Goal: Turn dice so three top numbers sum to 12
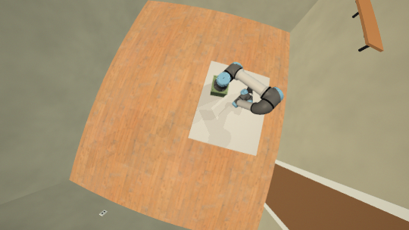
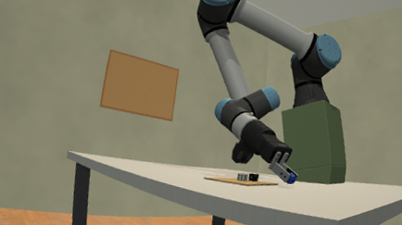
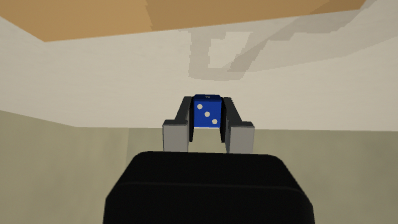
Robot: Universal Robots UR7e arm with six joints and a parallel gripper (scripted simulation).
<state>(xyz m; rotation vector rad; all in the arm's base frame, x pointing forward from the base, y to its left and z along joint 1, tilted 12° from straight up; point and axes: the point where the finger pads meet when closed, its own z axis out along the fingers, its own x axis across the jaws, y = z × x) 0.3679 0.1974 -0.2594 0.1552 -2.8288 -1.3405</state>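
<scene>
My gripper is now 4 cm short of the white die, 13 cm to the left of it and 2 cm above it. Also, from my hand: blue die (1 cm to the left, 1 cm below); black die (1 cm behind, 14 cm to the right, 2 cm below); tan mat (4 cm ahead, 13 cm to the right, 3 cm below).
</scene>
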